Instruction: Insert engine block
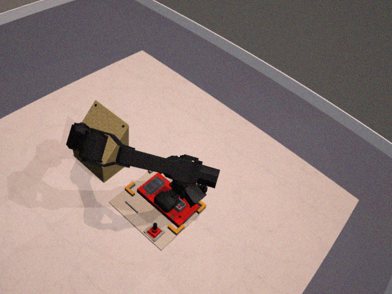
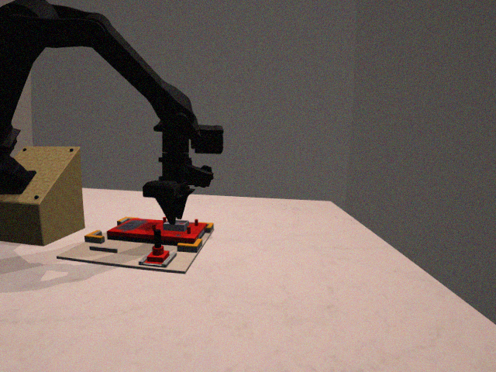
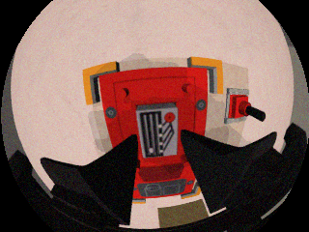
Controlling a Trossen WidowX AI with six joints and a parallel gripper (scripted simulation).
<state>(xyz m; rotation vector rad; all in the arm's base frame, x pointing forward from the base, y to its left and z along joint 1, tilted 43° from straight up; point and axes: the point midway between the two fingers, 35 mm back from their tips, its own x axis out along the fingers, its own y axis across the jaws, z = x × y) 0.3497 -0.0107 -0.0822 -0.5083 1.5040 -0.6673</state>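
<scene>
My gripper tip is now 1 cm above the grey engine block. Round my gripper tip: black peg: 12 cm to the right.
</scene>
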